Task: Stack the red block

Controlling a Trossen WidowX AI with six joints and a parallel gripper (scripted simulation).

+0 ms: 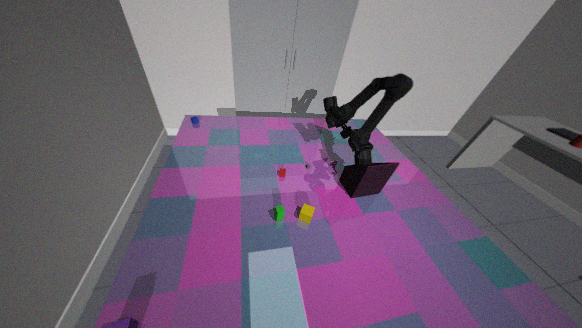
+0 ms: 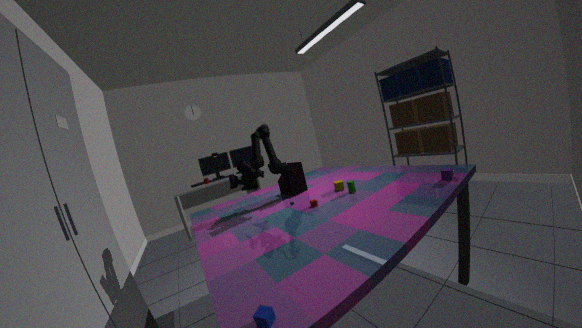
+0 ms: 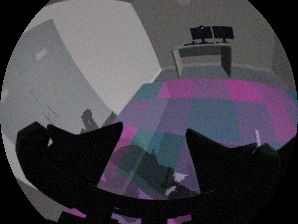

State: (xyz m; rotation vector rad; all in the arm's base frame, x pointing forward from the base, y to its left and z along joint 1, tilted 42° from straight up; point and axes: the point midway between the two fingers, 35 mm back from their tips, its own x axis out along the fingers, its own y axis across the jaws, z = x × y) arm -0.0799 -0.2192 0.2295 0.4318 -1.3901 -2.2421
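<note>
Now: the red block 430 mm ahead of my gripper tip, 200 mm to the left of it and 120 mm below it. Also, from my gripper tip: yellow block: 440 mm to the left, 410 mm ahead, 110 mm below; blue block: 810 mm ahead, 330 mm to the right, 120 mm below.
</note>
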